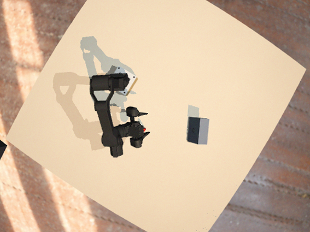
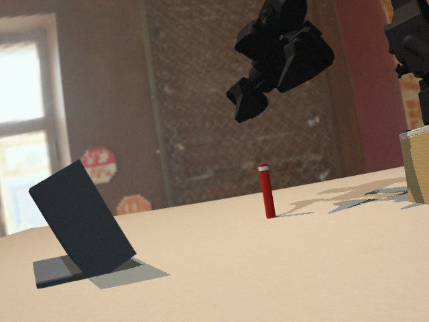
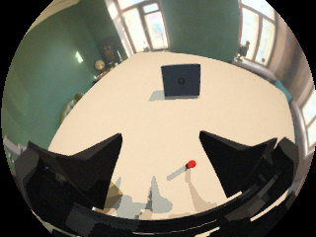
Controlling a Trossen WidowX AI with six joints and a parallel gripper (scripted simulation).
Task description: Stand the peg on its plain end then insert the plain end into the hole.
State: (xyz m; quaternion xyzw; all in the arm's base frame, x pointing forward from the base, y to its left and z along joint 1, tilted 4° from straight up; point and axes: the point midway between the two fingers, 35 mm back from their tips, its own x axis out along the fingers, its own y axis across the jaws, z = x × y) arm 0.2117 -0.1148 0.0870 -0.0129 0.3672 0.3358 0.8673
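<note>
The red peg lies 50 mm to the right of my gripper tip and 100 mm below it. From my gripper tip the other things lie so: dark sloped panel: 240 mm ahead, 100 mm to the left, 110 mm below.
</note>
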